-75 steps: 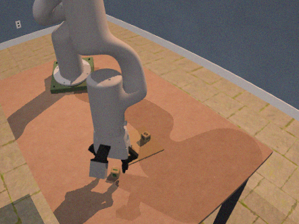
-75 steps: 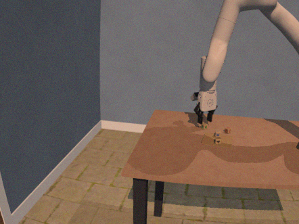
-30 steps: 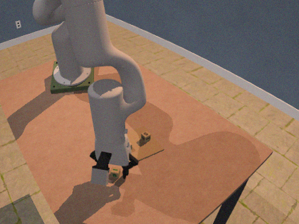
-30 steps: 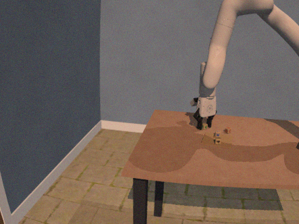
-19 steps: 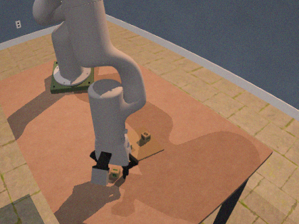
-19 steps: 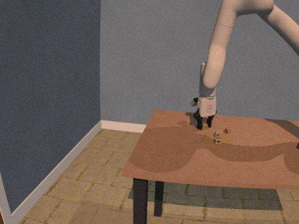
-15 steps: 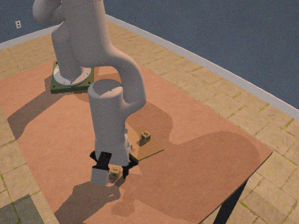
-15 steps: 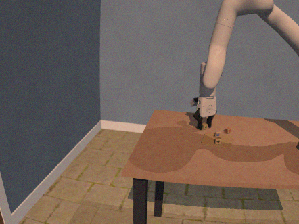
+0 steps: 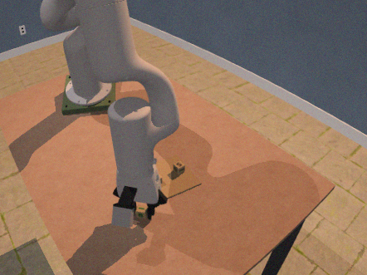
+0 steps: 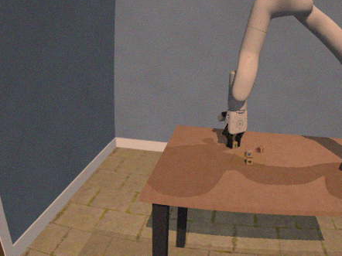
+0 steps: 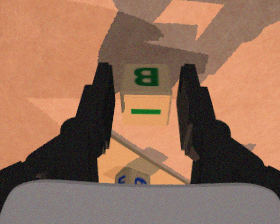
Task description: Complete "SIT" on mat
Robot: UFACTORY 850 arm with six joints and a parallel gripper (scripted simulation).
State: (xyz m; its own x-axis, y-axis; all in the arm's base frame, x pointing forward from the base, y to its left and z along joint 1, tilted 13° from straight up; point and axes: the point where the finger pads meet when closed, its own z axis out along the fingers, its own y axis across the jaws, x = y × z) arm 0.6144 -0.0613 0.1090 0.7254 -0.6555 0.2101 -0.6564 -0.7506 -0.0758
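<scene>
My hand is 80 mm past the tan mat, 130 mm to the right of it and 20 mm above it. The rest, counted from my hand: T block 80 mm behind, 90 mm to the left; then S block 90 mm behind, 170 mm to the left; then N block 130 mm behind, 20 mm to the left, 10 mm below.
</scene>
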